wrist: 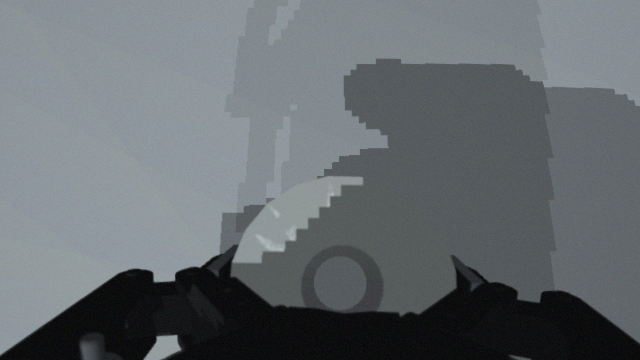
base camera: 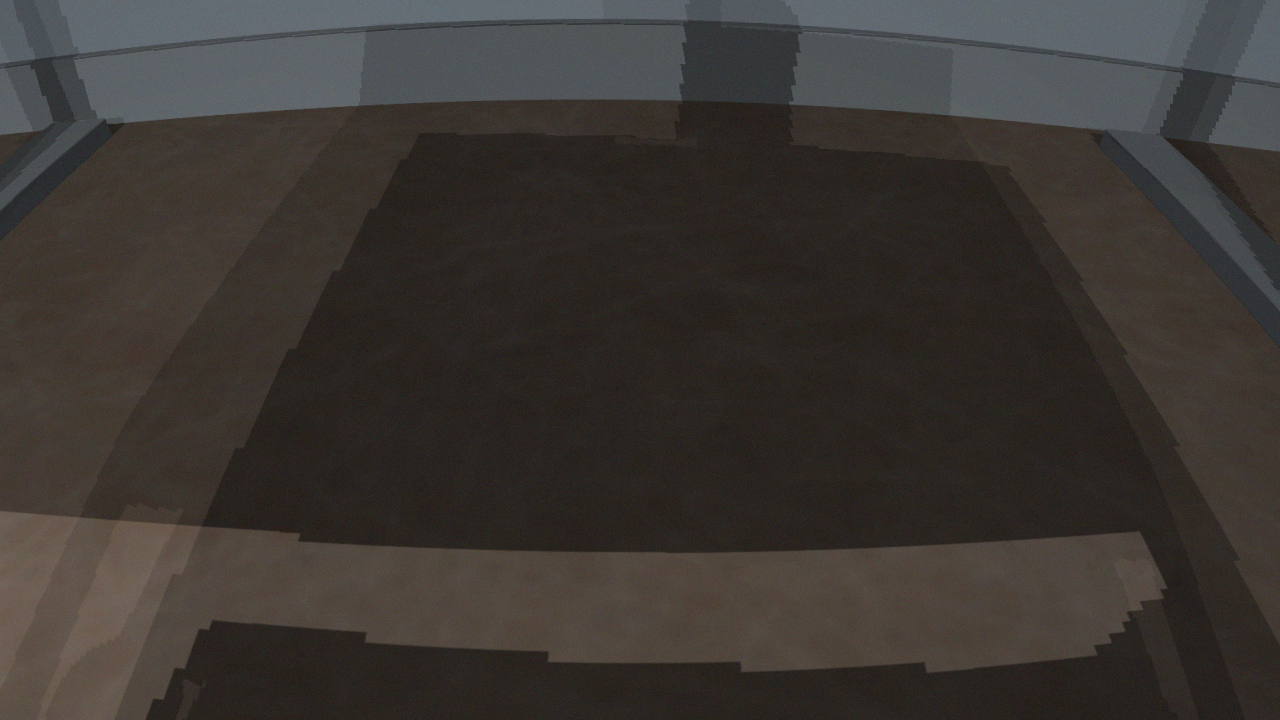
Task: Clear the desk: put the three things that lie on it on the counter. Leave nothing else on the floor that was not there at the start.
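Frame: origin at the arm's base, x back, y right, z up, level; millimetres.
Where they show: gripper, fingertip midpoint: [wrist: 341, 271].
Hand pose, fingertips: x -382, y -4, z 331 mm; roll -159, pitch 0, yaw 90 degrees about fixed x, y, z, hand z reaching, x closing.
Observation:
After its pixels a point has its place.
In the wrist view, a pale round thing [wrist: 280, 220] @(x -396, y -25, z 383 mm) with a round grey top [wrist: 340, 282] stands on a pale grey surface [wrist: 125, 150] @(x -439, y -129, z 323 mm). Its left edge is brightly lit and its right part is in shadow. The hand hides its near side. My gripper [wrist: 341, 271] @(x -382, y -4, z 331 mm) is open, with one finger on each side of the round grey top in this view. Nothing is held between the fingers. How far the fingertips are above the thing is hard to tell. The views do not show whether this surface is the desk or the counter. The other two things do not show.
In the base camera view, a brown floor [base camera: 662, 600] @(x -291, y 8, z -397 mm) runs to a grey wall [base camera: 519, 67] @(x -880, y -165, z -358 mm). A low grey bar [base camera: 55, 165] @(x -706, y -652, z -376 mm) lies at the left and another [base camera: 1190, 210] at the right. Dark shadows cross the floor and the pale surface.

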